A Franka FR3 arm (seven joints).
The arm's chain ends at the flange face. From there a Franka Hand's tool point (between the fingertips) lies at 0.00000 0.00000 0.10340 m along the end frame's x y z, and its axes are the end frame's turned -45 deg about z.
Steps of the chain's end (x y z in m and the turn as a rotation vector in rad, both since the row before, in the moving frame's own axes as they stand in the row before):
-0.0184, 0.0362, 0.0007, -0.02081, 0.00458, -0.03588
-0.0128, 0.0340, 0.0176, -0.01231, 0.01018, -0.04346
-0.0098, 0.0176, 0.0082, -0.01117, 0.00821, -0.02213
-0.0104, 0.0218, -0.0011, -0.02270, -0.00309, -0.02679
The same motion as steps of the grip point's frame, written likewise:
-0.0398, 0.0145, 0.0007, -0.01795, -0.01148, -0.03588
-0.0332, 0.0166, 0.0176, -0.01590, -0.00151, -0.04346
-0.0196, 0.0069, 0.0082, -0.01370, -0.00209, -0.02213
-0.0246, 0.0095, -0.0011, -0.01387, -0.01824, -0.02679

